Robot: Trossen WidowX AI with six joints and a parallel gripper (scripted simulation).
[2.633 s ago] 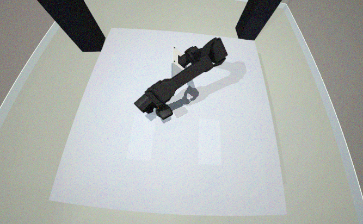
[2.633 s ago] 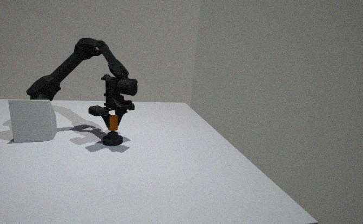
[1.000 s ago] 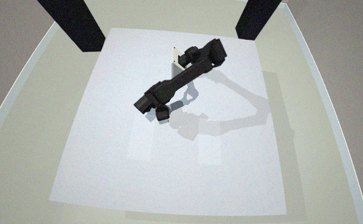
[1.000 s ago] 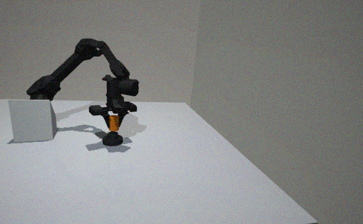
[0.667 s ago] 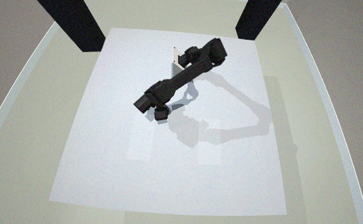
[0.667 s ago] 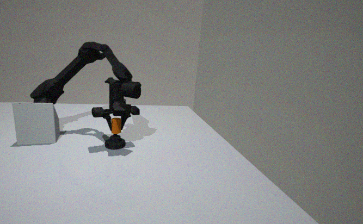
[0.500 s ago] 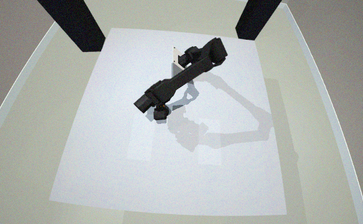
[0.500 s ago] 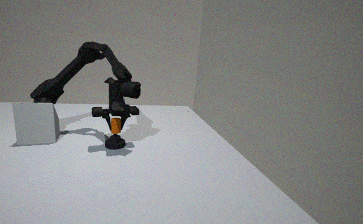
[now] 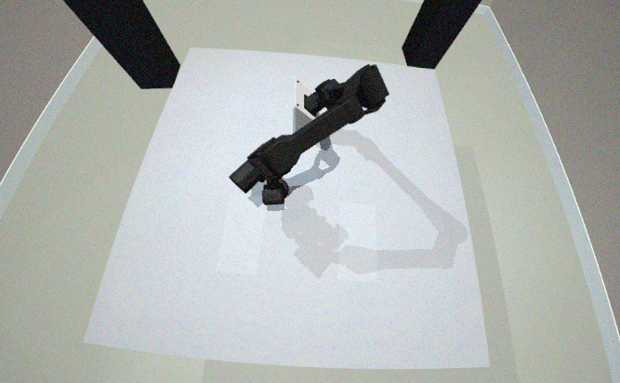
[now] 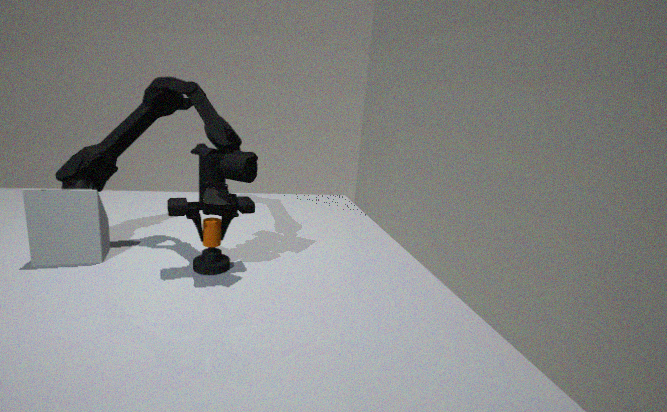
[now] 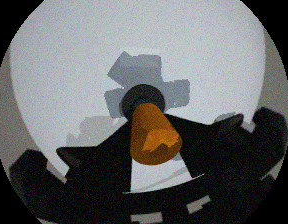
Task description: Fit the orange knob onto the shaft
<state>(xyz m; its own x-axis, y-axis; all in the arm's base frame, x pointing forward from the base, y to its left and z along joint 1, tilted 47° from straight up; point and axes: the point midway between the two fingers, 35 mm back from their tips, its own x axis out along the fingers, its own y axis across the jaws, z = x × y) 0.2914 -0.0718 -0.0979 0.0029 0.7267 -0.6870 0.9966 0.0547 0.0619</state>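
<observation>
Right now the orange knob is 20 mm above my gripper tip. Round my gripper tip: round black pedestal 40 mm below.
</observation>
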